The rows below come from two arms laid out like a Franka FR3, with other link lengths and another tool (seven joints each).
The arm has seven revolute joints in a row. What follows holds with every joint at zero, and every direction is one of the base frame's. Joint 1 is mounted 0.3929 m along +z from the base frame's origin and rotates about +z. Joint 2 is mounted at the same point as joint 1 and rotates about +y. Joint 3 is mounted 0.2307 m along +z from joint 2 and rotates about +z. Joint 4 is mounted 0.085 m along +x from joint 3 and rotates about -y. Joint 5 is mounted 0.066 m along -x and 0.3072 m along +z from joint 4 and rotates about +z. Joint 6 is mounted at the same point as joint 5 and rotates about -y. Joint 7 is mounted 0.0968 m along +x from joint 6 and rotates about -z. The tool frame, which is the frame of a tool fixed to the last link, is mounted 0.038 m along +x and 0.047 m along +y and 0.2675 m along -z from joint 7; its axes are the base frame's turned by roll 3.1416, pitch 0.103 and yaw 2.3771 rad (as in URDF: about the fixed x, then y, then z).
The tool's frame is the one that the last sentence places.
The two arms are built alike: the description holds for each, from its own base.
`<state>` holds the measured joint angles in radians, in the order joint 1, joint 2, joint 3, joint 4, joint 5, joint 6, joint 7, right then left.
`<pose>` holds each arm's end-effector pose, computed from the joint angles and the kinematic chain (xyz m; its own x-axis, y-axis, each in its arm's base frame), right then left.
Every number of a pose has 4 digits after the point.
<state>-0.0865 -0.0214 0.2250 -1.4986 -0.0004 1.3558 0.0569 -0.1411 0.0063 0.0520 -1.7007 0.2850 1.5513 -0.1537</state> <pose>0.4729 0.1112 0.4371 -0.7790 0.6266 -0.0234 0.6258 0.7745 -0.0926 0.4967 0.0822 0.3881 -0.7446 0.6406 0.1873 0.6658 0.7329 0.1400</pose>
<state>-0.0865 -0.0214 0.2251 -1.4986 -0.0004 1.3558 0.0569 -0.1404 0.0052 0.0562 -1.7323 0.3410 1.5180 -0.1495</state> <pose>0.4729 0.1112 0.4371 -0.7790 0.6265 -0.0234 0.6257 0.7745 -0.0926 0.4818 0.1006 0.3812 -0.7330 0.6246 0.2694 0.6722 0.7259 0.1457</pose>
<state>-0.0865 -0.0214 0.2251 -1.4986 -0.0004 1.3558 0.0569 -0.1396 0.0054 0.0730 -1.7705 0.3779 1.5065 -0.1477</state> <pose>0.4729 0.1112 0.4371 -0.7790 0.6265 -0.0234 0.6257 0.7745 -0.0926 0.4689 0.1190 0.3713 -0.7270 0.6030 0.3284 0.6694 0.7289 0.1436</pose>
